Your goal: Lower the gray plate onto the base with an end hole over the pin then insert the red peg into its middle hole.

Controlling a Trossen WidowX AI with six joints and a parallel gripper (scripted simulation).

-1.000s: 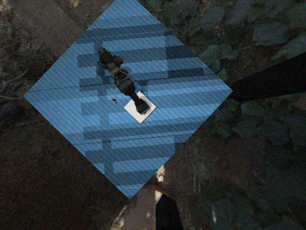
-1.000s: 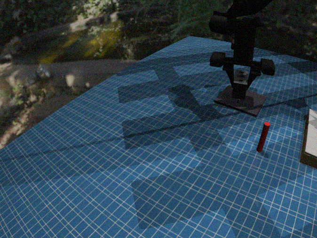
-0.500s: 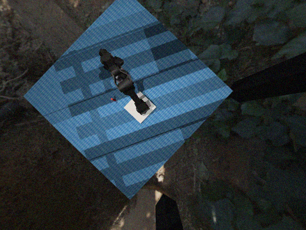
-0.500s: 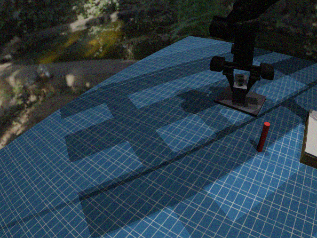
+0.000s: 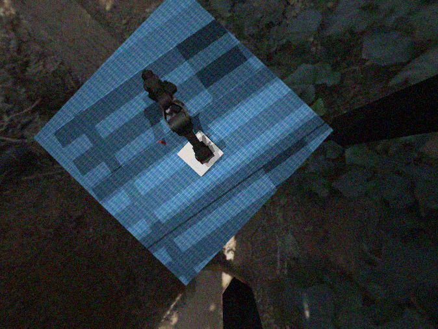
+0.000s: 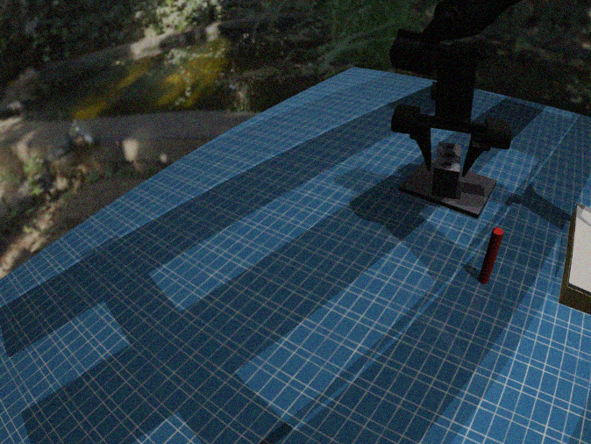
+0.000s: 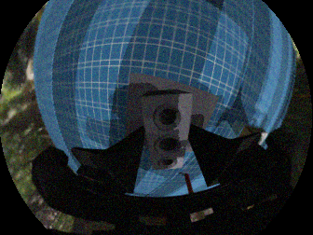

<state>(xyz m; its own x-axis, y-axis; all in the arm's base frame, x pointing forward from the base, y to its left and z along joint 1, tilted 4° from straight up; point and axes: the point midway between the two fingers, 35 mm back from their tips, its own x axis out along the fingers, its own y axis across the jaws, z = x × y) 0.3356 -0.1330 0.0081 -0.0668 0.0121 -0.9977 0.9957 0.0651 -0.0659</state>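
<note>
Now: gripper tip 20 mm below the gray plate. Also, from my gripper tip: dark square base 20 mm to the left, 20 mm below, 10 mm behind; red peg 200 mm to the left, 80 mm behind, 10 mm above.
</note>
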